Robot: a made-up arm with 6 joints. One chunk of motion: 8 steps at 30 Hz.
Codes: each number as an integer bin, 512 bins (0 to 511) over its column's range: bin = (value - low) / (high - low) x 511, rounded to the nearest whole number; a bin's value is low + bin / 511 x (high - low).
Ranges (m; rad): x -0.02..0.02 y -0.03..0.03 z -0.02..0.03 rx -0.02..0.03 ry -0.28..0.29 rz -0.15..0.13
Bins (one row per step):
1: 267 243 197 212 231 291
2: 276 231 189 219 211 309
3: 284 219 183 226 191 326
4: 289 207 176 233 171 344
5: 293 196 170 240 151 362
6: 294 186 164 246 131 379
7: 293 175 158 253 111 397
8: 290 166 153 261 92 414
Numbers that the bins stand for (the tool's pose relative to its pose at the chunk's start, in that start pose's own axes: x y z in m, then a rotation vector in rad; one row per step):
1: 0.0009 -0.0015 -0.0007 0.0007 -0.0223 0.0095
2: 0.0016 -0.0029 -0.0015 0.0014 -0.0446 0.0193
3: 0.0022 -0.0043 -0.0021 0.0021 -0.0669 0.0286
4: 0.0026 -0.0057 -0.0028 0.0028 -0.0893 0.0385
5: 0.0029 -0.0070 -0.0034 0.0035 -0.1116 0.0484
6: 0.0030 -0.0082 -0.0040 0.0041 -0.1339 0.0577
7: 0.0029 -0.0095 -0.0045 0.0048 -0.1562 0.0675
8: 0.0027 -0.0105 -0.0050 0.0055 -0.1774 0.0768

